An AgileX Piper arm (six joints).
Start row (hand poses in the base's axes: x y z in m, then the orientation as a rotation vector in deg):
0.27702 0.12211 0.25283 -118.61 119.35 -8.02
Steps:
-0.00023 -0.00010 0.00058 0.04 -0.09 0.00
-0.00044 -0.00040 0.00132 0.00 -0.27 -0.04
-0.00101 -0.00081 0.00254 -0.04 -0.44 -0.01
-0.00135 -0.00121 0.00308 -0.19 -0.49 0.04
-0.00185 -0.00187 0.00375 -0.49 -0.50 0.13
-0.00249 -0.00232 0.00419 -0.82 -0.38 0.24
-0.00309 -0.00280 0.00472 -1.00 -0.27 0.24
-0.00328 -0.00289 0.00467 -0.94 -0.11 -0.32
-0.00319 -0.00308 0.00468 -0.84 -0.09 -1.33
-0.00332 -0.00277 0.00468 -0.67 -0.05 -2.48
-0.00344 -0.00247 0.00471 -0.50 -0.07 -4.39
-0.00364 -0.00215 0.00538 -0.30 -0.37 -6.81
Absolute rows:
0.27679 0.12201 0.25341 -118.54 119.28 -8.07
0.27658 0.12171 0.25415 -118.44 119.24 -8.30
0.27601 0.12130 0.25537 -118.40 119.12 -8.51
0.27567 0.12090 0.25591 -118.52 119.09 -8.71
0.27517 0.12024 0.25658 -118.77 119.10 -9.03
0.27453 0.11979 0.25702 -119.13 119.16 -9.25
0.27393 0.11931 0.25755 -119.29 119.29 -9.33
0.27374 0.11922 0.25750 -118.76 119.96 -9.19
0.27383 0.11903 0.25751 -117.68 121.01 -9.21
0.27370 0.11934 0.25751 -116.42 122.18 -9.16
0.27358 0.11964 0.25754 -114.32 124.08 -9.28
0.27338 0.11996 0.25821 -111.50 126.29 -9.73

